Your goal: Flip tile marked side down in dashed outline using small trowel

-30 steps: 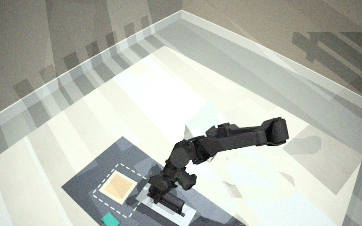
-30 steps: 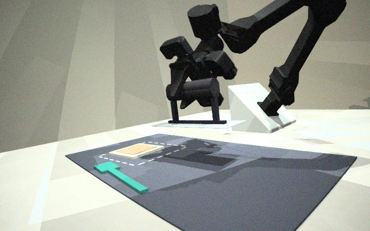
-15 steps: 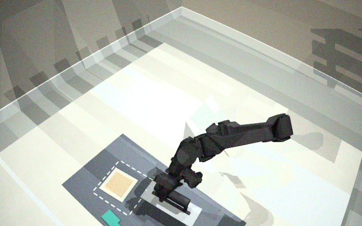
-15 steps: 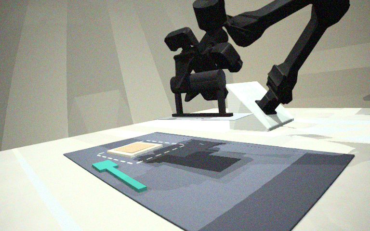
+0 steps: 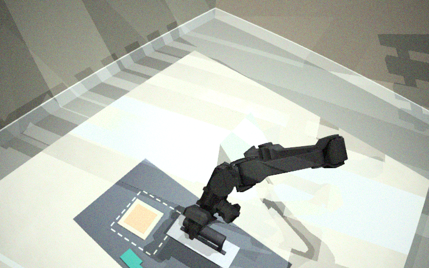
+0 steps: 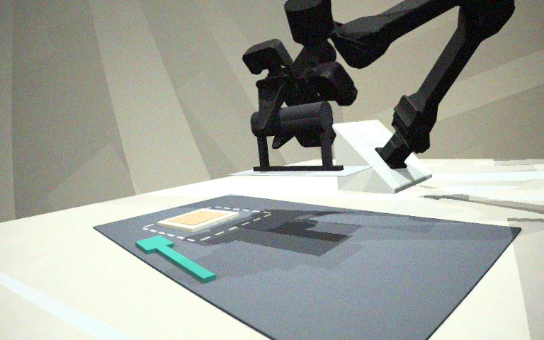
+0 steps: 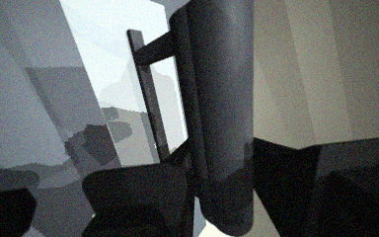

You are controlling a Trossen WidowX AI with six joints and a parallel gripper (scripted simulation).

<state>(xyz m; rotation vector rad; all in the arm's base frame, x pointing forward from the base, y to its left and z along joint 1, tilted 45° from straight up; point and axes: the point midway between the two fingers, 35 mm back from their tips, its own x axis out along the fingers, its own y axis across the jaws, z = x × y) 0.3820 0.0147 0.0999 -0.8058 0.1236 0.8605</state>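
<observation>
My gripper tip is 20 mm past the trowel, 10 mm to the left of it and 10 mm above it. The rest, counted from my gripper tip: teal t-shaped flat piece (140 mm ahead, 70 mm to the right, 140 mm below); then grey mat (60 mm to the right, 160 mm below); then tile (30 mm ahead, 200 mm to the right, 130 mm below).
</observation>
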